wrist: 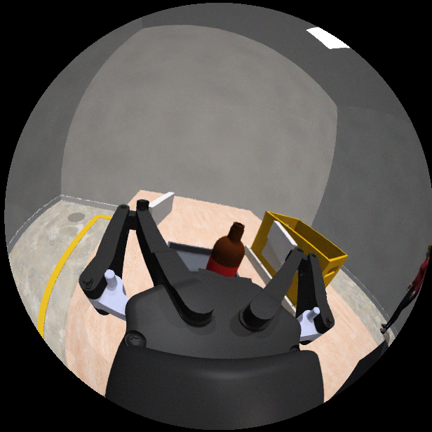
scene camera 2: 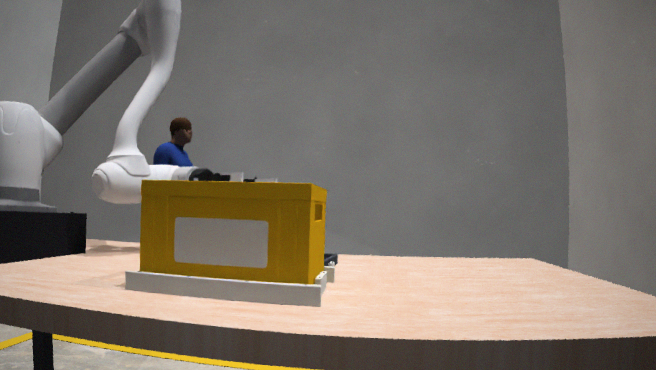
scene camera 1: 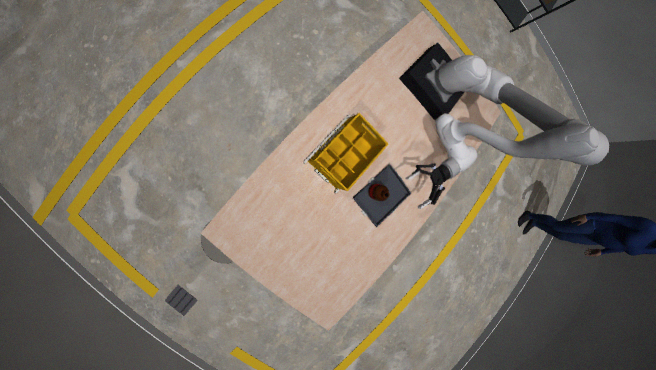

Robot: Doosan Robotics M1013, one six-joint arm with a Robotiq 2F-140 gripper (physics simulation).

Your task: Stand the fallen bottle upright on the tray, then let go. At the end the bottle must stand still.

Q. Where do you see a dark grey tray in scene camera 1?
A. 377, 211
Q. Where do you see a brown bottle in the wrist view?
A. At 227, 252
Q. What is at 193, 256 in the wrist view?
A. A dark grey tray.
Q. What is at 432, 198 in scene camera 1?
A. My gripper.
